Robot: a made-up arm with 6 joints.
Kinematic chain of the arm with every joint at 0, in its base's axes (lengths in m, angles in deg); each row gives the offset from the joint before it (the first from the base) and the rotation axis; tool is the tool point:
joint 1: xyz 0 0 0.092 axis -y
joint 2: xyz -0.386 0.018 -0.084 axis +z
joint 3: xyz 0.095 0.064 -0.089 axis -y
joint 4: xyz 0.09 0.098 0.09 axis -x
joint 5: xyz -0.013 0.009 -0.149 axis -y
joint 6: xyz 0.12 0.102 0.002 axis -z
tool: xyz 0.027 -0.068 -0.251
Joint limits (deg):
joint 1: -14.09..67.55
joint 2: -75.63..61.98
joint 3: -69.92..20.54
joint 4: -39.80..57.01
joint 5: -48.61..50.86
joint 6: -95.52..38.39
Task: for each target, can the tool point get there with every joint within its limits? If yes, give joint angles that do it. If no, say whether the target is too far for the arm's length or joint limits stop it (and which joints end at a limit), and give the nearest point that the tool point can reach.
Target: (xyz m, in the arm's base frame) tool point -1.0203 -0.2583 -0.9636
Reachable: no: too far | nearest point -0.6282 0.0444 -0.5580 | short by 0.640 m
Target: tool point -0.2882 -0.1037 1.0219
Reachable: no: joint limits stop it (at a limit: joint 1, joint 3, joint 4, joint 5, joint 6) | nearest point 0.0564 -0.0435 0.2721 | short by 0.827 m
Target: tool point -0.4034 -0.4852 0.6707
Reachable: no: joint limits stop it (at a limit: joint 1, joint 2, joint 3, joint 4, joint 5) | nearest point -0.2731 -0.4120 0.0617 | short by 0.627 m
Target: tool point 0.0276 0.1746 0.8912
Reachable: no: joint limits stop it (at a limit: joint 1, joint 3, joint 4, joint 6) | nearest point 0.1109 0.1013 0.2816 | short by 0.620 m
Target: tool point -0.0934 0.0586 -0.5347
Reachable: yes | joints 12.84 -63.32 -58.37 17.59 13.61 -63.37
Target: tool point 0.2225 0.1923 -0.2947
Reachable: yes | joints 37.36 24.39 -14.65 37.31 23.75 -24.03
